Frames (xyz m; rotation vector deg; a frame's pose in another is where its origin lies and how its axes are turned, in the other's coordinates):
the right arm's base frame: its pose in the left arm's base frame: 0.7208 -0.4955 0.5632 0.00 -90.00 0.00
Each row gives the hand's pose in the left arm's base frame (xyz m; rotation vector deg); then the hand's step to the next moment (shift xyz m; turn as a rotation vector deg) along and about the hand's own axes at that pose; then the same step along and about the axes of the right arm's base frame.
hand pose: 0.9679 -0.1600 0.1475 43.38 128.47 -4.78
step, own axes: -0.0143 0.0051 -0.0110 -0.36 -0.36 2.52
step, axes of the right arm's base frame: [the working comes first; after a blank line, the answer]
step, axes of the left arm's base frame: 0.0034 0.0002 0.0184 1.62 -1.18 -1.61

0.0184 0.0002 -0.0034 -1.61 -1.18 -1.62
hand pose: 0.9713 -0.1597 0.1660 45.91 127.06 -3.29
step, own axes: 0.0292 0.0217 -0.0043 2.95 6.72 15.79
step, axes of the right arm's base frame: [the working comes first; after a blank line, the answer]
step, axes of the left arm's base frame: -0.0055 0.0340 -0.0124 12.52 2.55 -11.83

-0.0124 0.0340 0.0055 -11.83 2.55 -12.52
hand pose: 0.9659 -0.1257 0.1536 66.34 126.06 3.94
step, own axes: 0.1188 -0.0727 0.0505 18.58 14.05 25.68
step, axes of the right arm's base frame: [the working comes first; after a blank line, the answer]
step, axes of the left arm's base frame: -0.0722 0.0333 -0.1250 17.04 16.45 -25.32

-0.1250 0.0333 0.0722 -25.32 16.45 -17.04
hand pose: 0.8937 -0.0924 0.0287 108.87 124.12 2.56
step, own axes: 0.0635 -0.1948 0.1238 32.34 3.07 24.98
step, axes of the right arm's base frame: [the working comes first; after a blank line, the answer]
step, axes of the left arm's base frame: -0.1698 0.0158 -0.1680 4.69 28.44 -29.13

-0.1680 0.0158 0.1698 -29.13 28.44 -4.69
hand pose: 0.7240 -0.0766 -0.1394 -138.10 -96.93 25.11
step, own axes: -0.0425 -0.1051 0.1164 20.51 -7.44 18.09
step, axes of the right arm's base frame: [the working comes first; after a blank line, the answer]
step, axes of the left arm's base frame: -0.1453 -0.0075 -0.0723 -6.11 21.20 -17.79

-0.0723 -0.0075 0.1453 -17.79 21.20 6.11
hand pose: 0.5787 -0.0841 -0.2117 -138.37 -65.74 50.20
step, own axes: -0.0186 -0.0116 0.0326 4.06 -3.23 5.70
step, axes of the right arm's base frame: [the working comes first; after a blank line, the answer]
step, axes of the left arm's base frame: -0.0371 -0.0064 -0.0114 -3.61 5.35 -4.21

-0.0114 -0.0064 0.0371 -4.21 5.35 3.61
